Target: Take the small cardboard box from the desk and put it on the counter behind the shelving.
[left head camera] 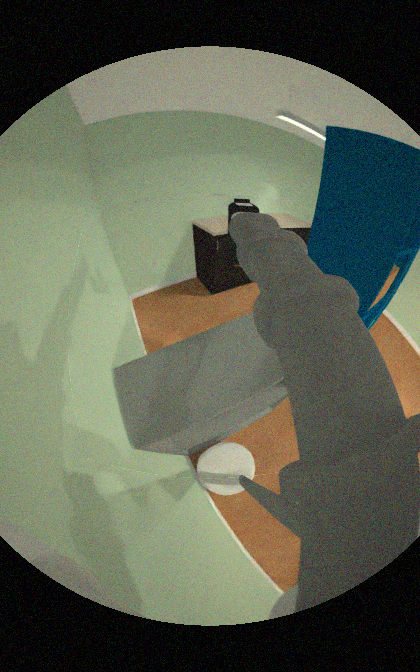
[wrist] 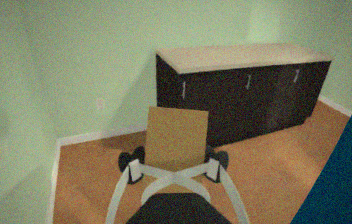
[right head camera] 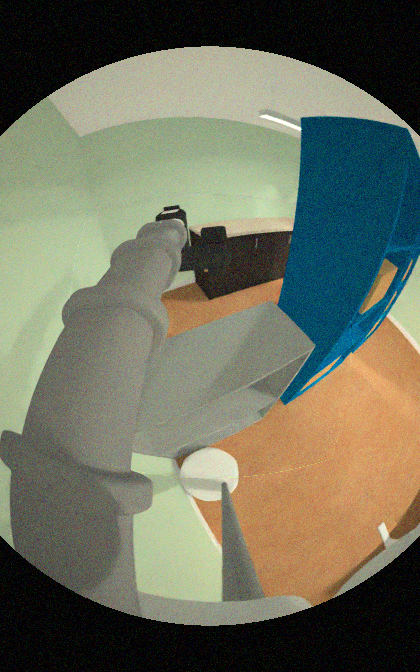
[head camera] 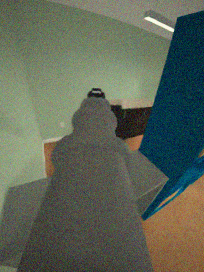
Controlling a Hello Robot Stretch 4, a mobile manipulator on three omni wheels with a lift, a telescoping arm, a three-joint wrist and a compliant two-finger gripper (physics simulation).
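Places are measured from the robot's base along level axes (x left, y back, z up), in metres.
Where they show: gripper, fingertip midpoint: (wrist: 173,157).
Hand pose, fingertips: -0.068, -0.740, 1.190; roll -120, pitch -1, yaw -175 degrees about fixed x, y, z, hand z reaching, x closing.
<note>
After its pixels a point has its place, as x, y, z.
The small cardboard box (wrist: 177,135) @(-0.072, -0.720, 1.240) is between the two dark fingertips in the wrist view, its flat tan face toward the camera. My gripper (wrist: 173,157) @(-0.068, -0.740, 1.190) is shut on the box and holds it in the air in front of the counter. The counter (wrist: 245,56) @(-0.590, -2.396, 0.883) (right head camera: 250,227) (left head camera: 210,226) has a pale top and dark cabinet doors with silver handles, and stands against the far green wall. In the head camera view the arm hides much of the counter (head camera: 134,121) @(-0.927, -2.392, 0.499). The box is hidden by the arm and wrist in the head camera view.
A tall blue shelving unit (head camera: 175,100) @(-0.549, -0.807, 1.390) (left head camera: 365,215) (right head camera: 345,210) stands at the right; its edge (wrist: 330,185) @(-0.495, -0.926, 0.936) shows at the wrist view's lower right. A grey desk (left head camera: 200,380) (right head camera: 210,365) lies under the arm. A white round object (left head camera: 226,462) (right head camera: 209,465) is near the desk's front edge.
</note>
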